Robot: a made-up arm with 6 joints. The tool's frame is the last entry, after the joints.
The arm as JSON. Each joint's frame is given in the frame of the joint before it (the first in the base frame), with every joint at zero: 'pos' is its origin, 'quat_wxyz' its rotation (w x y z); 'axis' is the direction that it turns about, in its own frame. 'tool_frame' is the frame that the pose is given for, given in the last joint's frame.
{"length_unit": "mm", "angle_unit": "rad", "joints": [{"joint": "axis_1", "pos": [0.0, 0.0, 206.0], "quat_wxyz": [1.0, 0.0, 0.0, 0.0], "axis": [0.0, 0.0, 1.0]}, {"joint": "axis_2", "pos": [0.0, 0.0, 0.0], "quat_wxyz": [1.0, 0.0, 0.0, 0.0], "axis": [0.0, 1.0, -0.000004]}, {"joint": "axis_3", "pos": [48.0, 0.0, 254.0], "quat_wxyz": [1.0, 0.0, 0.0, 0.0], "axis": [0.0, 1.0, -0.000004]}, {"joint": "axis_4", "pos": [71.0, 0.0, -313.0], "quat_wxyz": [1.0, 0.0, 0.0, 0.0], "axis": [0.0, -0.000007, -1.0]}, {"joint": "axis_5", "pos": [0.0, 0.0, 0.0], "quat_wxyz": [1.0, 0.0, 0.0, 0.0], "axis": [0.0, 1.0, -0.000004]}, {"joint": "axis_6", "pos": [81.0, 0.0, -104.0], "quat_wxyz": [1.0, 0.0, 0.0, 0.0], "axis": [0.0, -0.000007, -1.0]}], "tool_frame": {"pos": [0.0, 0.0, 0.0], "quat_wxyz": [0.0, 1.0, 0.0, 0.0]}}
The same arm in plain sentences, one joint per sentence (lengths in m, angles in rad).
The arm has six revolute joints in a row. What follows holds with every joint at zero, and every direction is one of the base frame's. Joint 1 sits 0.206 m along +z from the base frame's origin and rotates about +z. Joint 2 sits at the same point as joint 1 and rotates about +y. Joint 3 sits 0.048 m along +x and 0.254 m along +z from joint 2 and rotates about +y. Joint 4 sits 0.071 m along +x and 0.313 m along -z from joint 3 and rotates about -z. Joint 5 sits at the same point as joint 4 and rotates about +y. Joint 6 sits 0.081 m along +x and 0.104 m along -z from joint 5 and rotates about -z. The tool frame, which is the frame that the pose is given for, sits at the same point as joint 6; its axes are the base frame's turned by roll 3.1416, pitch 0 and yaw 0 rad (as in URDF: about the fixed x, then y, then z).
